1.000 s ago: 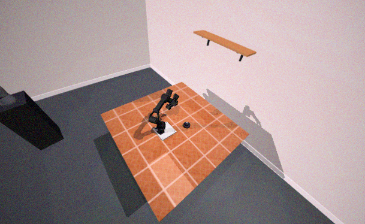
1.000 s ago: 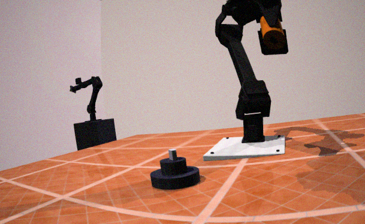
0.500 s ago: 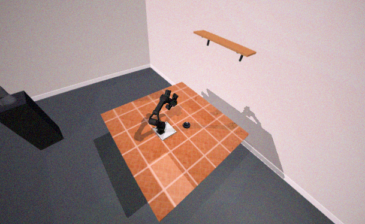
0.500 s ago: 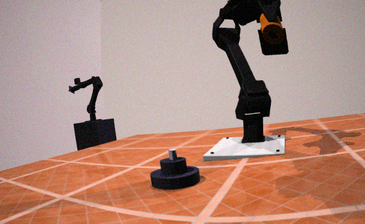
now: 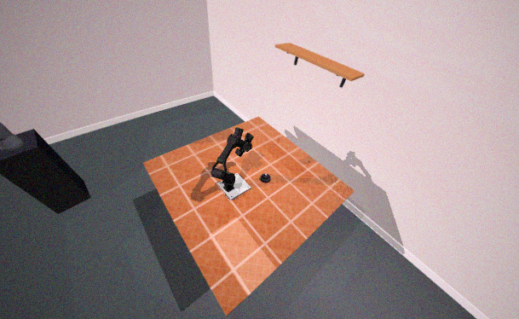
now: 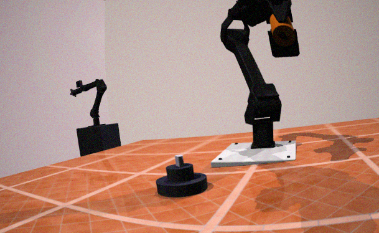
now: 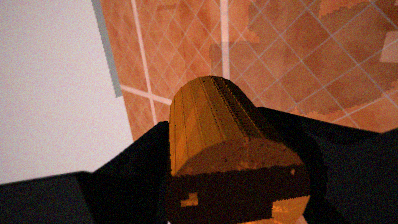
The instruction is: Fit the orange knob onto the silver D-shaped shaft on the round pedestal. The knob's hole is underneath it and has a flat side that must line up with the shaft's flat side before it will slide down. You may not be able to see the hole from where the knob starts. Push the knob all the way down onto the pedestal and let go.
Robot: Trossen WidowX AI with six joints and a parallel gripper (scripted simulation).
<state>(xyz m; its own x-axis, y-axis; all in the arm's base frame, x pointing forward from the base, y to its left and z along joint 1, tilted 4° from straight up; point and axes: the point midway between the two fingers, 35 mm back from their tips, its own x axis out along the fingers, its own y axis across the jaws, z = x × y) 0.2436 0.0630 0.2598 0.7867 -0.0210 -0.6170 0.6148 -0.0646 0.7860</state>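
My gripper tip is 30 mm past the orange knob and 20 mm below it. Round my gripper tip: round pedestal: 10 mm ahead, 200 mm to the right, 210 mm below.
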